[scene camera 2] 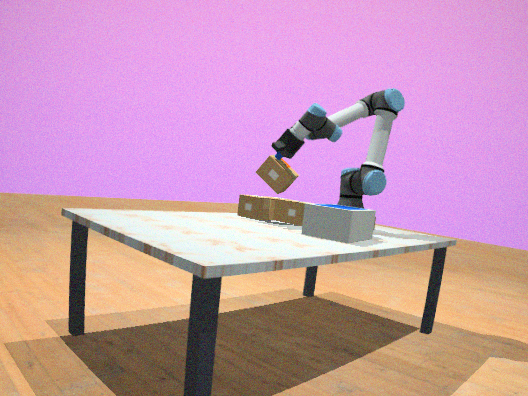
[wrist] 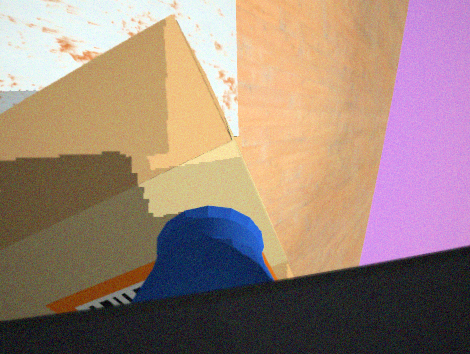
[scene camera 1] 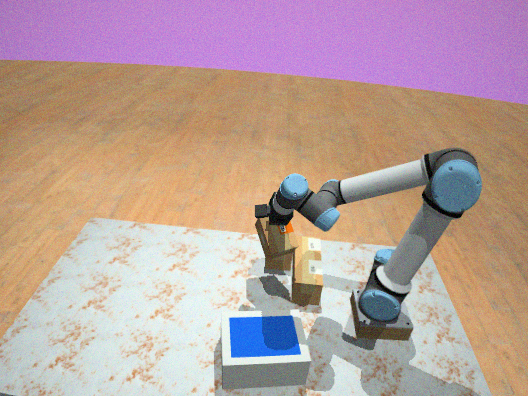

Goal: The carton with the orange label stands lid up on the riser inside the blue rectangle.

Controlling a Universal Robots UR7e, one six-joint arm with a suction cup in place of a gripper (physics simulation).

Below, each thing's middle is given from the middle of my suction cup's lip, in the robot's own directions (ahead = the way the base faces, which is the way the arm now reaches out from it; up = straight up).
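Scene:
Riser (scene camera 1: 271, 345): 240 mm below my suction cup, 380 mm to the left of it, 20 mm ahead of it.

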